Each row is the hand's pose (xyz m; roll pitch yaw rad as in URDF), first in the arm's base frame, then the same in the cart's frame.
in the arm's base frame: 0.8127 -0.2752 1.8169 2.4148 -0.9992 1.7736
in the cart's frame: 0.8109 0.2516 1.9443 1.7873 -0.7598 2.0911
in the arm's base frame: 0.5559 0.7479 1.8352 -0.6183 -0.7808 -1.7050
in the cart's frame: 0.7624 1.2974 1.8140 -0.0256 -0.6590 -2.2789
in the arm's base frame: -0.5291 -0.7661 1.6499 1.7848 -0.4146 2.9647
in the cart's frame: -0.3943 -0.0485 1.2186 1.7393 0.0416 2.7975
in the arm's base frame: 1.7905 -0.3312 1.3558 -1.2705 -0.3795 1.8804
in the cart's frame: 1.8636 0.0000 1.9641 -1.7006 -0.1793 1.8255
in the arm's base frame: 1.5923 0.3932 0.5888 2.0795 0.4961 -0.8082
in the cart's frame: 2.1491 0.6576 1.1652 2.3835 0.1384 -0.8870
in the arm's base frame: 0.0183 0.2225 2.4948 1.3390 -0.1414 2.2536
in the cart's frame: -0.0919 0.9336 2.1854 1.0062 0.1753 2.0720
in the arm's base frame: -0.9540 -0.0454 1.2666 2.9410 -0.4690 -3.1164
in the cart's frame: -0.4745 0.6813 0.6637 2.9848 -0.0126 2.9802
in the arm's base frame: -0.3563 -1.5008 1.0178 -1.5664 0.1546 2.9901
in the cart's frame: -0.1043 -0.8655 0.7520 -1.6082 0.6114 2.7982
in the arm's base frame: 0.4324 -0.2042 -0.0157 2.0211 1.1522 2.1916
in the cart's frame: 1.2731 0.1778 0.1308 0.7517 1.2069 0.8202
